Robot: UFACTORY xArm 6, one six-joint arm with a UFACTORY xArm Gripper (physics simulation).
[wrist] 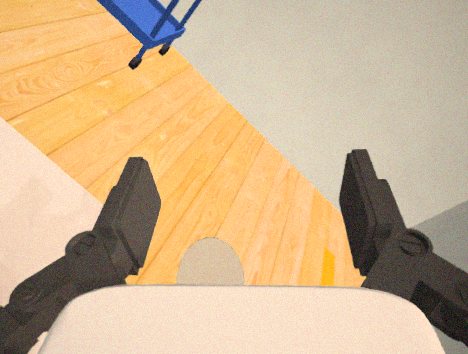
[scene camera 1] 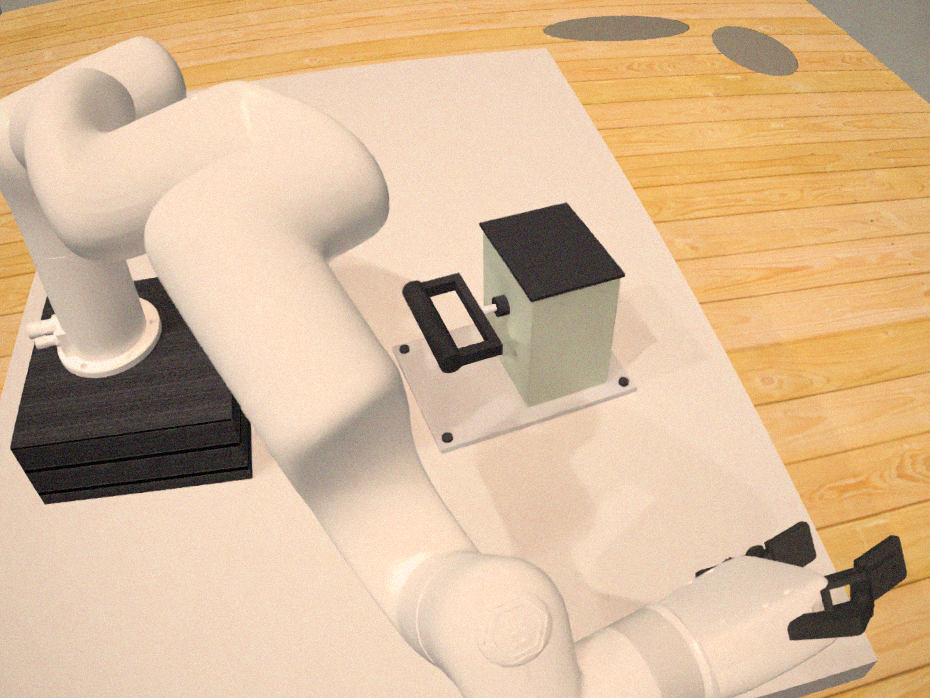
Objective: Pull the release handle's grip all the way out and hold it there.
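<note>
The release handle (scene camera 1: pixel 430 326) is a black rectangular loop with a thick round grip bar on its left side, in the middle of the scene view. A short light rod and a black collar (scene camera 1: pixel 501 305) join it to a pale green box (scene camera 1: pixel 572 341) with a black top. The box stands on a thin plate (scene camera 1: pixel 465 432) with dark bolts at its corners. My gripper (scene camera 1: pixel 852 544) (wrist: pixel 246 177) is wide open and empty, at the lower right of the scene view, well away from the handle. The handle does not show in the wrist view.
The white arm (scene camera 1: pixel 353 450) reaches across the table (scene camera 1: pixel 150 586), left of and in front of the handle. The arm's base stands on a black block (scene camera 1: pixel 135 450). Grey discs (scene camera 1: pixel 615 28) (wrist: pixel 211 262) lie on the wooden floor. A blue cart (wrist: pixel 167 36) stands at the upper left of the wrist view.
</note>
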